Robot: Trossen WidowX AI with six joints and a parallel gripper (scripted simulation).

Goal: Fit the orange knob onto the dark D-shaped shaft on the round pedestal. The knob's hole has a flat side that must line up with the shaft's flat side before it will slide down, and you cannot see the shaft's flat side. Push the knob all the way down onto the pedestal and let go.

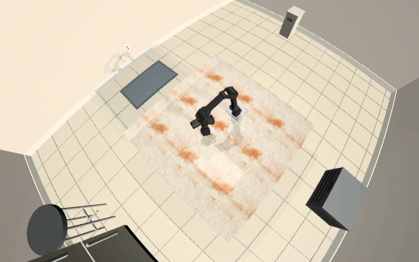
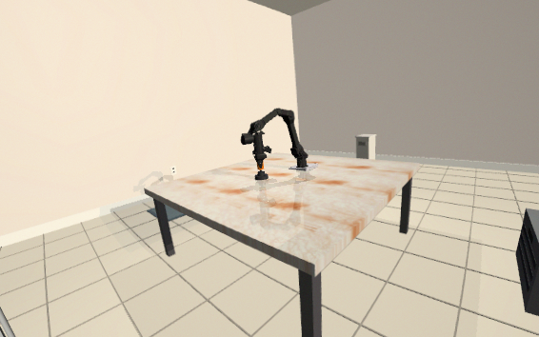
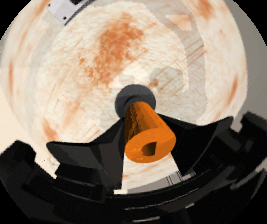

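The orange knob is 2 cm above my gripper tip. Round my gripper tip: dark round pedestal: 4 cm below.
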